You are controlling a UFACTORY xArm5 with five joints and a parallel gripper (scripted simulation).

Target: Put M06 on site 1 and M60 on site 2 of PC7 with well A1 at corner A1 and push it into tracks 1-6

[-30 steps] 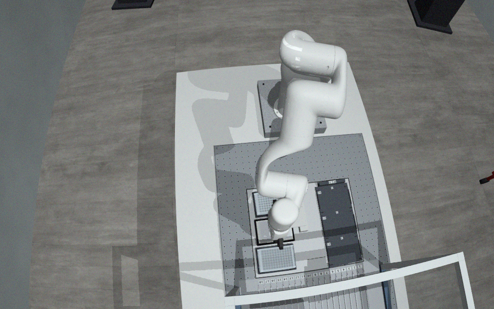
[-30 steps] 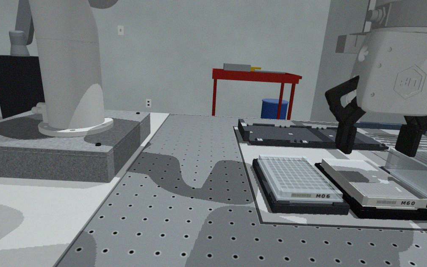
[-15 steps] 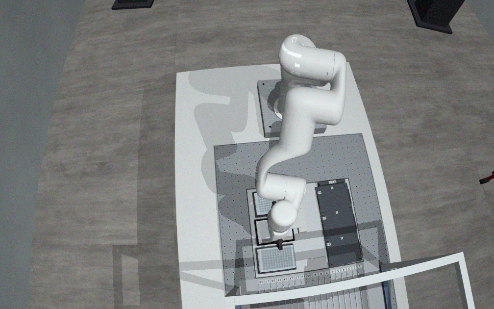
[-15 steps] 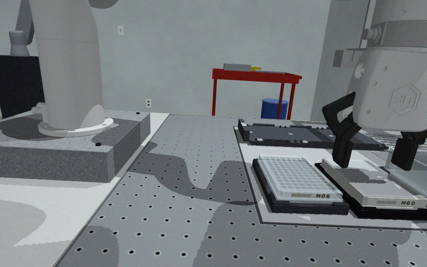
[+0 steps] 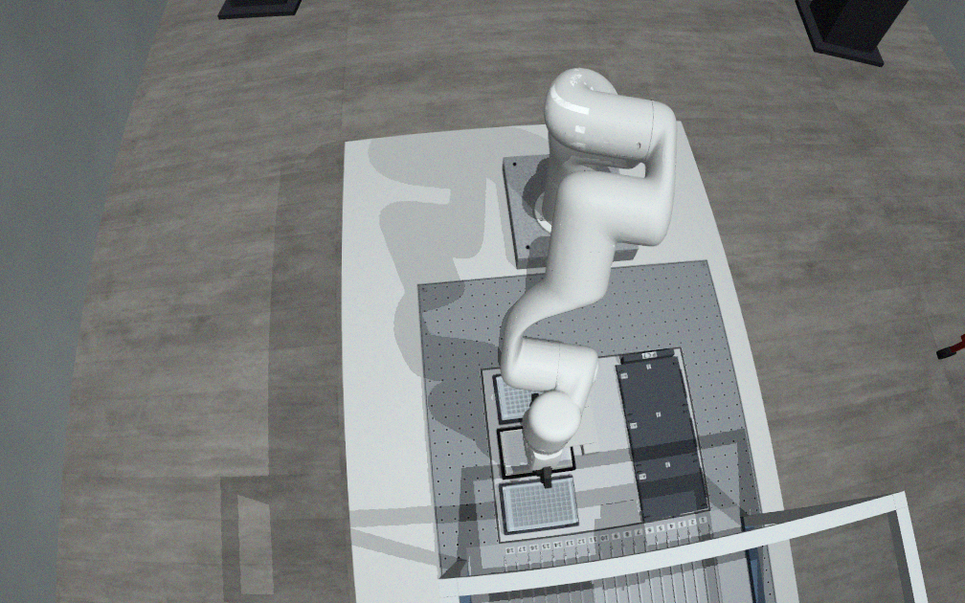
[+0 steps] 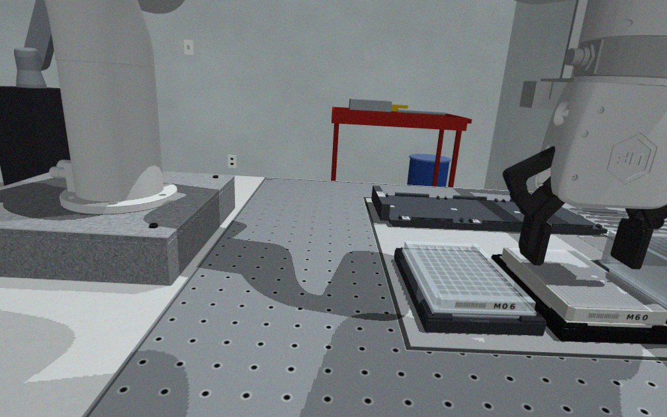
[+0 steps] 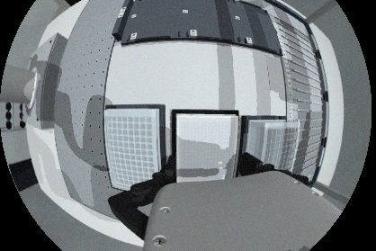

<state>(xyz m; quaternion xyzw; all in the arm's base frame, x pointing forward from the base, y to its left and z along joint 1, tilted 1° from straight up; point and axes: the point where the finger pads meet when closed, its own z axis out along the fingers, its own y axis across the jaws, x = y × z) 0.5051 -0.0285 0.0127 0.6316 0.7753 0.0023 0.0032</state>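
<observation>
Right now the plate nest S2 is 40 mm below my hand. Round my hand: plate nest S1 (110 mm behind, 40 mm below, 20 mm to the right); plate carrier PC7 (250 mm to the left, 40 mm behind, 30 mm below); plate M06 (110 mm behind, 30 mm below, 20 mm to the right).
</observation>
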